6 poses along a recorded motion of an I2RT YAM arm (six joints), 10 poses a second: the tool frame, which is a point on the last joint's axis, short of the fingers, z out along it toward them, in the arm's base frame.
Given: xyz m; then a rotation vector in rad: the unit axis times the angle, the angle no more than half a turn.
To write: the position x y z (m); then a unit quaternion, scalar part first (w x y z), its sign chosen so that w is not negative. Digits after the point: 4 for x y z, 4 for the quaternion.
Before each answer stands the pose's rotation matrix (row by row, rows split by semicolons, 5 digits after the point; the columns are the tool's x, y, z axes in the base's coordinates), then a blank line. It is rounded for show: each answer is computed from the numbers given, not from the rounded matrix.
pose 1, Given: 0.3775 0.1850 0.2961 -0.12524 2.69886 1.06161
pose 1, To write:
-0.96797 -0.16557 0.18875; 0.00740 0.73263 0.68059; -0.25097 0.66018 -0.70794

0.3775 0.1850 0.2961 0.1191 -0.0428 0.9231 0.3631
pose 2, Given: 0.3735 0.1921 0.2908 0.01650 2.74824 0.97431
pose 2, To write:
-0.97457 -0.06425 0.21466; 0.08531 0.77947 0.62060; -0.20720 0.62313 -0.75417

0.3735 0.1921 0.2908 0.1126 0.0056 0.9365 0.3320
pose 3, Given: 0.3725 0.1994 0.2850 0.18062 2.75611 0.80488
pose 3, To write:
-0.95743 0.04501 0.28514; 0.19139 0.83843 0.51029; -0.21610 0.54314 -0.81136

0.3725 0.1994 0.2850 0.1320 0.0622 0.9496 0.2773
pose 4, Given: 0.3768 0.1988 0.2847 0.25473 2.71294 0.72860
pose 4, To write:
-0.93303 0.08779 0.34893; 0.25079 0.85406 0.45572; -0.25800 0.51271 -0.81888

0.3768 0.1988 0.2847 0.1598 0.0891 0.9495 0.2550
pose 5, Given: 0.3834 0.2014 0.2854 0.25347 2.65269 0.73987
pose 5, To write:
-0.91392 0.07144 0.39955; 0.26792 0.84564 0.46163; -0.30490 0.52894 -0.79199

0.3834 0.2014 0.2854 0.1869 0.0900 0.9423 0.2628
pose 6, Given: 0.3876 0.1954 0.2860 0.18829 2.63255 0.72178
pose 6, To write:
-0.90986 0.02301 0.41428; 0.23109 0.85738 0.45989; -0.34462 0.51416 -0.78541

0.3876 0.1954 0.2860 0.2013 0.0674 0.9424 0.2584
